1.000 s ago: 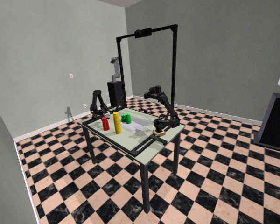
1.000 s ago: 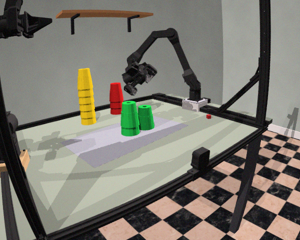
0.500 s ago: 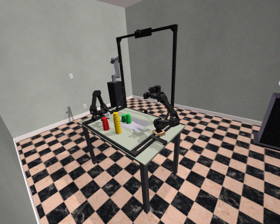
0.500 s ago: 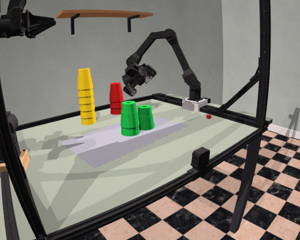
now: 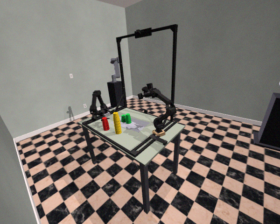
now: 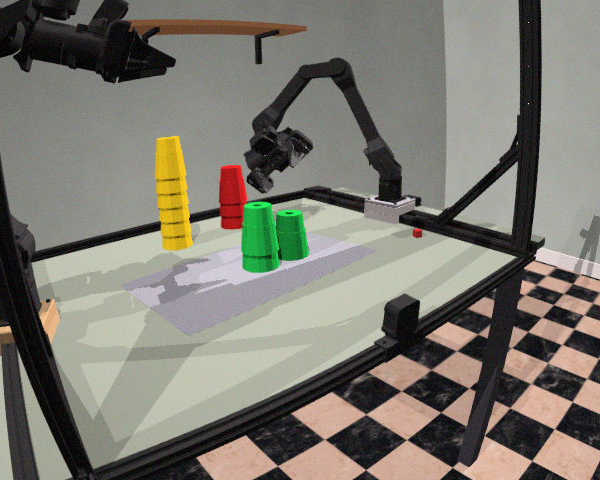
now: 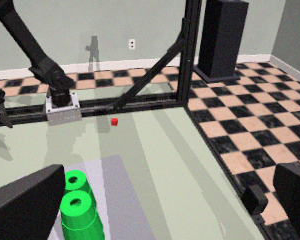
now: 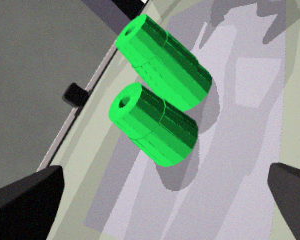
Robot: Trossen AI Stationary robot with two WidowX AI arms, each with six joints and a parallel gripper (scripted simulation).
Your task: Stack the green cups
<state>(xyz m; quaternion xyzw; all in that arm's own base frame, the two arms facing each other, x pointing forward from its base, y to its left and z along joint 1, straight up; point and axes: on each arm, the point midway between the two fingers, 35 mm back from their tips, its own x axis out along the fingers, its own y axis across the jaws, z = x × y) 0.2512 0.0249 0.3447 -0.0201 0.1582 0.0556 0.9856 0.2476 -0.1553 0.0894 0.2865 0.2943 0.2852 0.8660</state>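
My left gripper is now 60 mm short of the grey mat, 200 mm to the left of it and 380 mm above it. Round my left hand: red cube: 70 mm behind, 570 mm to the right, 380 mm below.
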